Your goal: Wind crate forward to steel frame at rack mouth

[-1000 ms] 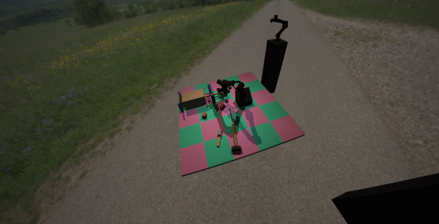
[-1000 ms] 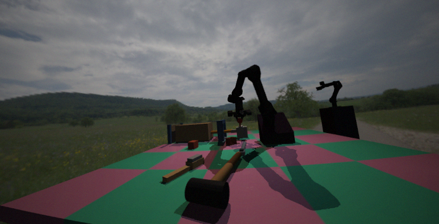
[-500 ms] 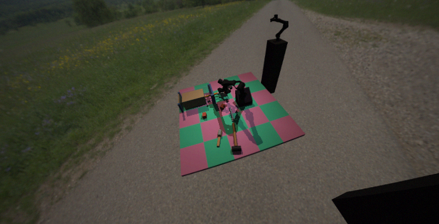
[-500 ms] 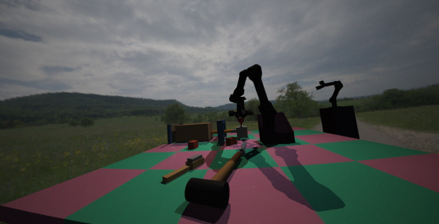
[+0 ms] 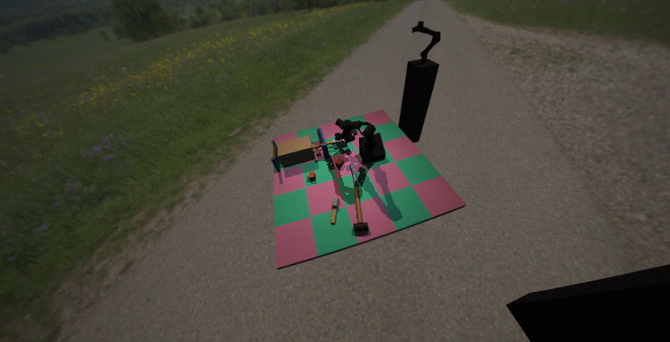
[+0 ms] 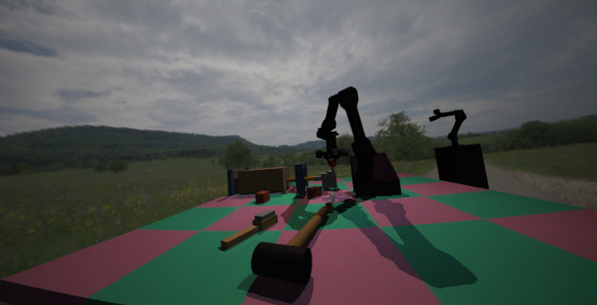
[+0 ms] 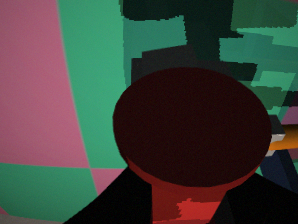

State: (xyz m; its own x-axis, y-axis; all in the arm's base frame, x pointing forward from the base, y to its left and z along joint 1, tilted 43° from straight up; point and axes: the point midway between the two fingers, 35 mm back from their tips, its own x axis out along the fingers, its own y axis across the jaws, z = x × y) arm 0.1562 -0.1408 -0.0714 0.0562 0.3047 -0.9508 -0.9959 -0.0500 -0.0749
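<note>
Now: the grey winch 1 cm ahead of my gripper tip, 9 cm to the right of it and 10 cm below it. The rest, counted from my gripper tip: red knob 2 cm to the left; frame 19 cm ahead, 8 cm to the right, 3 cm below; winch handle 1 cm ahead, 2 cm to the right, 3 cm below.
</note>
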